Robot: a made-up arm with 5 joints.
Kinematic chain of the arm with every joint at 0, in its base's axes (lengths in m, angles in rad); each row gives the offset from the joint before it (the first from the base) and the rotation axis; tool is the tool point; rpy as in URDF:
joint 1: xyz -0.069 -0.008 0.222 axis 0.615 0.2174 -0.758
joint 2: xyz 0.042 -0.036 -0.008 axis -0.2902 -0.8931 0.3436
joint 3: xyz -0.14 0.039 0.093 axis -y
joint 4: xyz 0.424 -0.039 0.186 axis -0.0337 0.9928 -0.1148
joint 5: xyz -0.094 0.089 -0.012 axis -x
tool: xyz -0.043 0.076 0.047 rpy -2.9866 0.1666 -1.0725
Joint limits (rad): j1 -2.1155..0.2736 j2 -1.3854..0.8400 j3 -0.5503..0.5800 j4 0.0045..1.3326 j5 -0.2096..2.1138
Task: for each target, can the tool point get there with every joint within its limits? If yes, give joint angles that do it. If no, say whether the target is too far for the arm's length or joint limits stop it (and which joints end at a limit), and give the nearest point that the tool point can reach.
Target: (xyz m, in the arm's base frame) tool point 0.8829 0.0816 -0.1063
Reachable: no: too far | nearest point 0.5047 0.0205 0.1115 | short by 0.441 m
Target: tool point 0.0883 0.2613 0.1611
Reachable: yes | joints -1.3270 -0.8211 -0.4125 0.6326 1.5986
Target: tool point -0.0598 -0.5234 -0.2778
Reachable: no: joint limits stop it (at a limit: joint 1, joint 2, joint 4, joint 5) | nearest point 0.2295 -0.1210 -0.0073 | short by 0.565 m
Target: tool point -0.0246 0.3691 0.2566
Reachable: yes | joints -1.6471 -0.9985 0.4209 0.2797 1.8862
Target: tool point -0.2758 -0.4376 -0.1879
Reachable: no: joint limits stop it (at a limit: joint 1, joint 2, joint 4) | nearest point -0.3394 -0.0740 0.1438 | short by 0.496 m
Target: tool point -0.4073 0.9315 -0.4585
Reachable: no: too far | nearest point -0.2180 0.5442 0.0432 | short by 0.661 m
